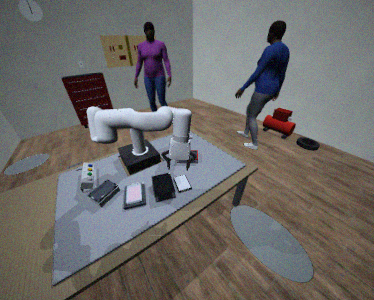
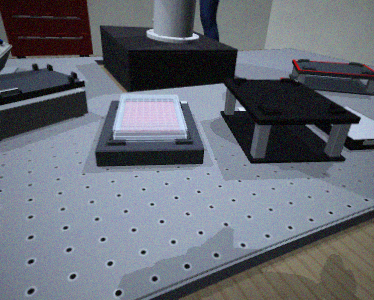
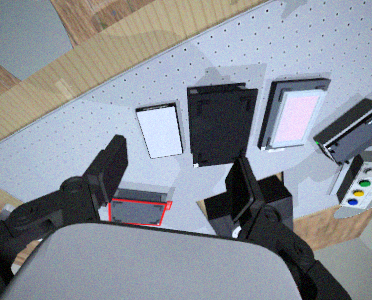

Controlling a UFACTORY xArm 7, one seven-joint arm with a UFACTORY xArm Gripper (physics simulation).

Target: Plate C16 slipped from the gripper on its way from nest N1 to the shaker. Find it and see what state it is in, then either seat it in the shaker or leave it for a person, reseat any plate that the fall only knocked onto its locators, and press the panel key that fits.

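Places are measured from the arm's base along level axes (x ahead, y left, z up), in centimetres.
Pixels of known places: gripper, fingertip midpoint: (image 1: 178, 168) (image 3: 180, 159); arm's base, link origin: (image 1: 140, 151) (image 2: 172, 38).
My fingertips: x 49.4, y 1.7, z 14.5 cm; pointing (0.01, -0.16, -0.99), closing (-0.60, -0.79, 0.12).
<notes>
Ahead of a thing's pixels: the offset from my fingertips to its top centre. "*": to the spot under its first point.
My gripper (image 1: 178, 167) (image 3: 180, 159) is open and empty, high above the table by the red-edged nest @[dz -17.7, dx -25.1, dy +26.9 cm] (image 1: 194, 157) (image 2: 335, 68) (image 3: 137, 212). A clear plate with pink wells @[dz -18.6, dx -17.6, dy -21.4 cm] (image 1: 134, 193) (image 2: 150, 117) (image 3: 299, 117) lies on a dark nest @[dz -19.6, dx -17.6, dy -21.4 cm] (image 1: 135, 205) (image 2: 150, 157) (image 3: 270, 116). It looks off-centre there; its tilt is hard to tell. No plate label is readable. A dark clamped device @[* dz -16.8, dx -27.4, dy -36.1 cm] (image 1: 103, 192) (image 2: 40, 85) (image 3: 352, 135), apparently the shaker, bears no visible plate. The button panel @[dz -13.9, dx -52.3, dy -41.5 cm] (image 1: 88, 177) (image 3: 361, 185) has green, yellow and blue keys.
A black two-level stand (image 1: 163, 186) (image 2: 292, 100) (image 3: 220, 125) is beside a white-topped black block @[dz -20.9, dx -6.8, dy +6.9 cm] (image 1: 182, 183) (image 2: 360, 125) (image 3: 160, 131). The robot's black base (image 1: 140, 159) (image 2: 170, 67) (image 3: 275, 200) is behind them. Two people (image 1: 153, 60) (image 1: 270, 65) stand beyond the table.
</notes>
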